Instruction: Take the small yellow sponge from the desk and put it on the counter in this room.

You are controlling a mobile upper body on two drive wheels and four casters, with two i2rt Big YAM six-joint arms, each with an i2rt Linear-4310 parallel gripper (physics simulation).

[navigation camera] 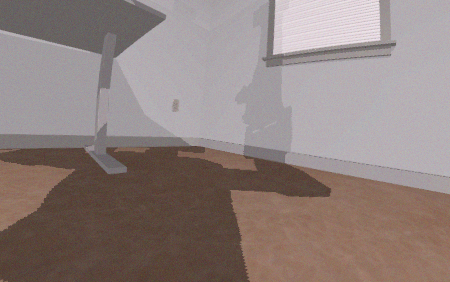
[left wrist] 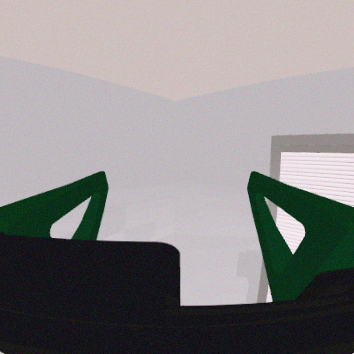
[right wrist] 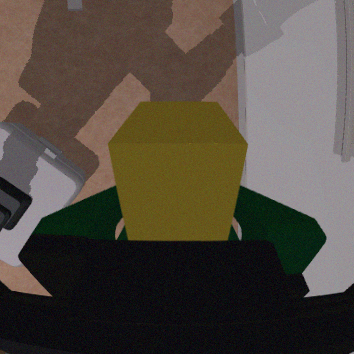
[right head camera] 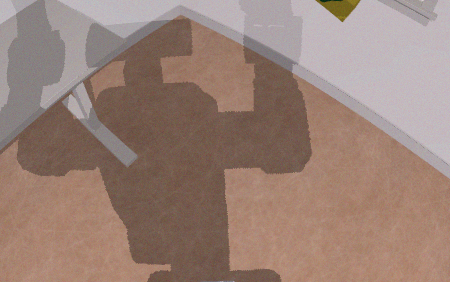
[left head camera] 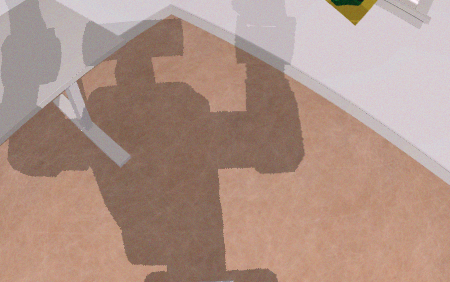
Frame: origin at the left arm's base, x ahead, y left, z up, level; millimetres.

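Seen in the pictures: left gripper, fingertip midpoint: [left wrist: 177,178].
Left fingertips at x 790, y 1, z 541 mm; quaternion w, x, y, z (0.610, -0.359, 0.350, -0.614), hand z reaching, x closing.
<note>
Pixels of each thing's middle, then the offset from my left fingertips to it. "pt": a spot on its surface instead. Level surfaces: height alone.
- small yellow sponge at the middle of its body: [right wrist: 178,201] dx -197, dy -445, dz -735 mm
- grey table top at its surface level: dz -1256 mm
- table's leg at a spot on its surface: [navigation camera: 104,100] pt dx +429, dy +427, dz -1631 mm
- brown floor at its surface level: dz -1951 mm
The small yellow sponge [left head camera: 355,16] [right head camera: 343,14] [right wrist: 178,170] is held between the green fingers of my right gripper [left head camera: 347,2] [right head camera: 331,1] [right wrist: 177,177], which is shut on it. In both head views they are cut off by the top edge. My left gripper [left wrist: 177,178] is open and empty, with a wall corner beyond its fingers. In the navigation view, the underside of a grey table top [navigation camera: 60,25] shows at the upper left; whether it is the desk or the counter I cannot tell.
The table's leg [navigation camera: 104,100] stands on a grey foot [left head camera: 107,145] [right head camera: 116,145] [navigation camera: 111,164] near the wall corner. A window with blinds [left wrist: 325,185] [navigation camera: 327,25] is in the right-hand wall. My white base [right wrist: 57,200] shows at the left. Large shadows lie on the brown floor [navigation camera: 350,240].
</note>
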